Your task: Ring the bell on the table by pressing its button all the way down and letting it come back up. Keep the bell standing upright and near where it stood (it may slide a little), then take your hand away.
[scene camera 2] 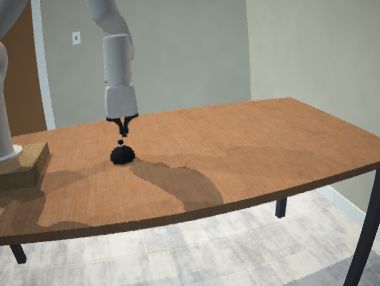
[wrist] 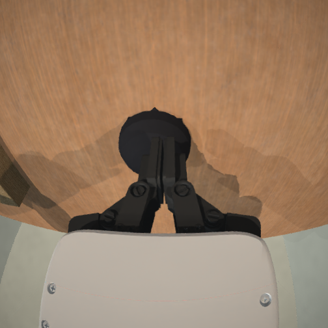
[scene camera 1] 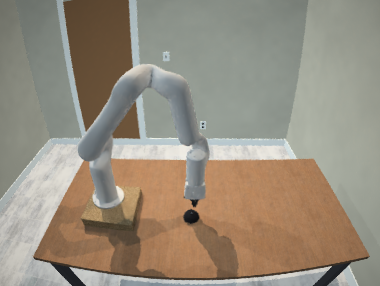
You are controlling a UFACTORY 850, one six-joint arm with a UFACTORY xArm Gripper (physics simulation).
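The black domed bell (scene camera 1: 191, 217) (scene camera 2: 122, 155) (wrist: 135, 137) stands upright on the table (scene camera 1: 280, 215) (scene camera 2: 250, 150) (wrist: 250, 60). Its small button (scene camera 2: 120, 142) sticks up from the top in the second scene view. My gripper (scene camera 1: 194, 204) (scene camera 2: 124, 135) (wrist: 164, 151) is shut and empty, pointing down. In the second scene view its fingertips are a little above the button and slightly to its right, with a small gap. In the wrist view the fingers cover part of the bell and hide the button.
The arm's base stands on a brown block (scene camera 1: 112, 217) (scene camera 2: 25, 167) (wrist: 12, 177) to the left of the bell in the scene views. The arm's shadow falls on the table around the bell. The table's front edge lies beyond the bell on the near side.
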